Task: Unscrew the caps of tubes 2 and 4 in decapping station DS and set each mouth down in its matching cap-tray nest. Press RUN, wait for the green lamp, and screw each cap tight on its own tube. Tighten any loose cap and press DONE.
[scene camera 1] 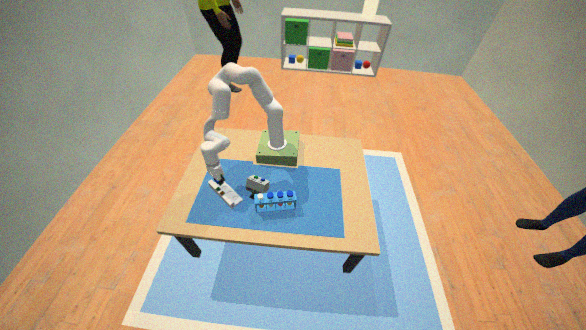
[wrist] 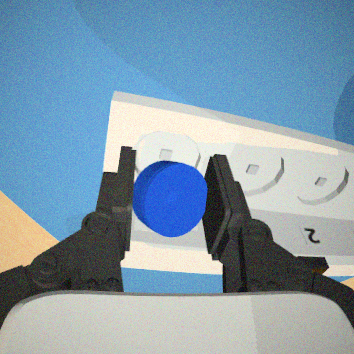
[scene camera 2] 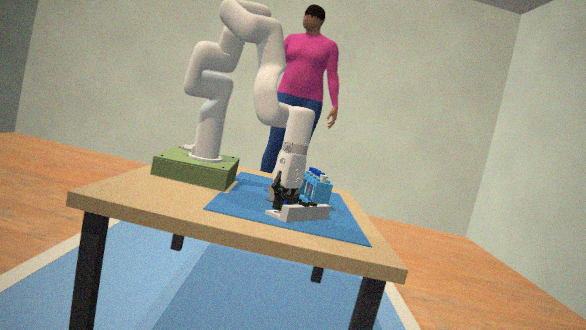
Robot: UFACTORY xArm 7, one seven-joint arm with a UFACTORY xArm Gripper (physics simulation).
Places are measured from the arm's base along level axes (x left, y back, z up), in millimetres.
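Pixels of known places: gripper, between the fingertips: (scene camera 1: 219, 182) (wrist: 169, 172) (scene camera 2: 280, 209); arm's base, origin of its link: (scene camera 1: 277, 144) (scene camera 2: 205, 158).
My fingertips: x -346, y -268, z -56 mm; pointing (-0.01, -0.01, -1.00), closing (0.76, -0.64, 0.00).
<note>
For each thing: its top centre in the pictures, then the offset to it from my fingertips. "spot": a spot on its surface instead. Level surfaces: height alone.
- blue cap, centre of its top: (wrist: 171, 224) dy -2, dx -2, dz +31 mm
- white cap tray, centre of its top: (wrist: 305, 250) (scene camera 2: 301, 200) (scene camera 1: 224, 187) dy -64, dx +44, dz +32 mm
- end nest, a spot on its surface: (wrist: 150, 145) spot: dy +10, dx -5, dz -16 mm
- light-blue rack, centre of its top: (scene camera 2: 317, 175) (scene camera 1: 275, 196) dy -156, dx +338, dz +81 mm
- white top, height of its surface: dz +97 mm
- grey box, centre of its top: (scene camera 1: 257, 179) dy -29, dx +233, dz +62 mm
- table, height of its surface: dz -25 mm
My gripper (scene camera 1: 219, 180) (scene camera 2: 286, 199) (wrist: 169, 172) is shut on a blue cap (wrist: 171, 200), over the end of the white cap tray (scene camera 1: 231, 196) (scene camera 2: 307, 213) (wrist: 125, 117). In the wrist view the cap overlaps the near edge of the end nest (wrist: 150, 145). Whether it touches the tray cannot be told. Two other nests (wrist: 253, 169) (wrist: 321, 181) look empty; a label 2 shows beside them. The light-blue rack (scene camera 1: 275, 201) (scene camera 2: 320, 190) shows three blue tops (scene camera 1: 280, 194) and one white top (scene camera 1: 260, 196). Whether that is a cap or an open mouth is unclear.
A grey box (scene camera 1: 257, 184) with green and blue buttons stands between tray and rack; a lit lamp cannot be made out. The arm's green base (scene camera 1: 278, 155) (scene camera 2: 194, 170) is at the back of the table (scene camera 1: 352, 152). A person in pink (scene camera 2: 311, 65) stands behind the table.
</note>
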